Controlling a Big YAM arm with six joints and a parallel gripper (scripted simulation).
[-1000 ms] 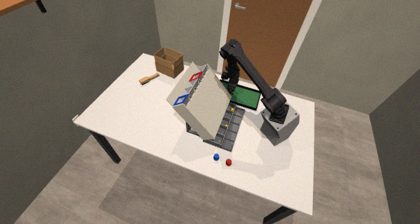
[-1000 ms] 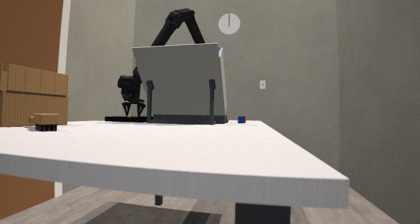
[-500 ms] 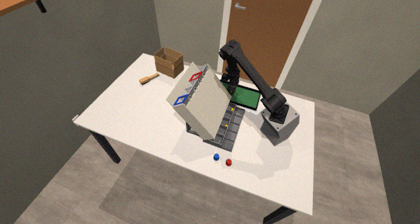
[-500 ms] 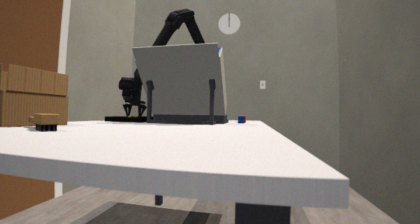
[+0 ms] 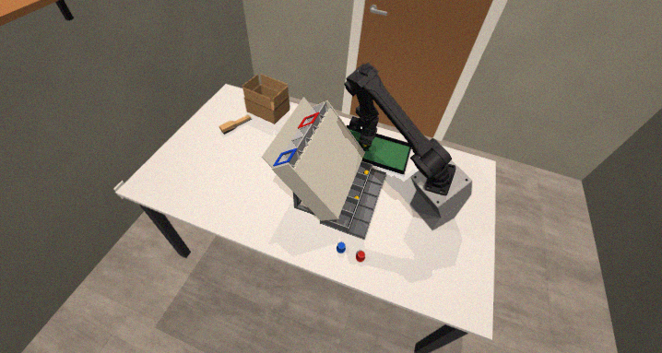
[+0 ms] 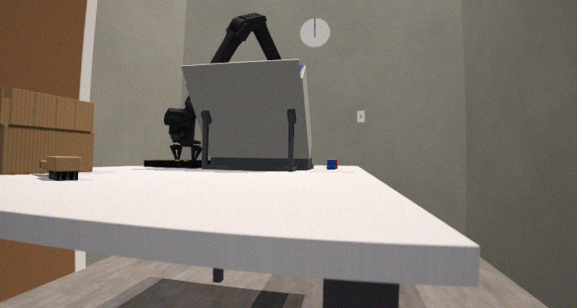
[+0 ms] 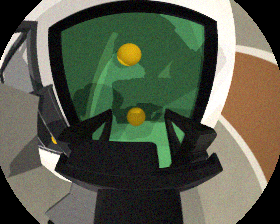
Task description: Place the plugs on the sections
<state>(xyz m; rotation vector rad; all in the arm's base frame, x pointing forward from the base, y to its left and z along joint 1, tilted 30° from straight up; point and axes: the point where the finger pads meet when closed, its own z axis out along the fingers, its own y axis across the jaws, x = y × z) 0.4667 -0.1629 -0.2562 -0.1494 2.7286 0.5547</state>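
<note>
My gripper is now 5 cm past the green marble tray and 1 cm above it. Round my hand: grey cover (34 cm to the left, 19 cm above, 1 cm ahead).
</note>
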